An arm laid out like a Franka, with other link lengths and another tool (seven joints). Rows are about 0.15 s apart.
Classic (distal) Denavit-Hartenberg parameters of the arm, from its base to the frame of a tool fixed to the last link. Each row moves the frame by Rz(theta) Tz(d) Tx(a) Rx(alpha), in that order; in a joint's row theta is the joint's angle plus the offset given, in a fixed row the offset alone. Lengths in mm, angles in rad.
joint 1: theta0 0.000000, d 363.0, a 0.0, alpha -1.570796
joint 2: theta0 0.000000, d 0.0, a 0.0, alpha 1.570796
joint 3: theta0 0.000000, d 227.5, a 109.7, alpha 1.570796
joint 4: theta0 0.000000, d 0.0, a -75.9, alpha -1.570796
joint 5: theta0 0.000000, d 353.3, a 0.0, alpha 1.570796
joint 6: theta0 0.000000, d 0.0, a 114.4, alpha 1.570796
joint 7: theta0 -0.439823, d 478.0, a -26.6, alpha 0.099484
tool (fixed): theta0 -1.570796, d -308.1, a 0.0, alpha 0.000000
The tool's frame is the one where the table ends.
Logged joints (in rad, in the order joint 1, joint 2, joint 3, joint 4, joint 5, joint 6, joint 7), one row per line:
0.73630 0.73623 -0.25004 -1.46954 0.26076 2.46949 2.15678
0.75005 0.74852 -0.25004 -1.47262 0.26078 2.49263 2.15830
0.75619 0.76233 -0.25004 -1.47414 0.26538 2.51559 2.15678
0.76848 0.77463 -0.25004 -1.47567 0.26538 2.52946 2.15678
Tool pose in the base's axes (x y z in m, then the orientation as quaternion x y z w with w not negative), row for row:
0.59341 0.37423 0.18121 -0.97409 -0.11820 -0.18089 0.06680
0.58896 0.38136 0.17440 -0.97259 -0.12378 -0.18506 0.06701
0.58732 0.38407 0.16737 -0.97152 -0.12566 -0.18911 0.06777
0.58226 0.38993 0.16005 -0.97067 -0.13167 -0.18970 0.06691
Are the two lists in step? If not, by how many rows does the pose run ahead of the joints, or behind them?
They are in step.
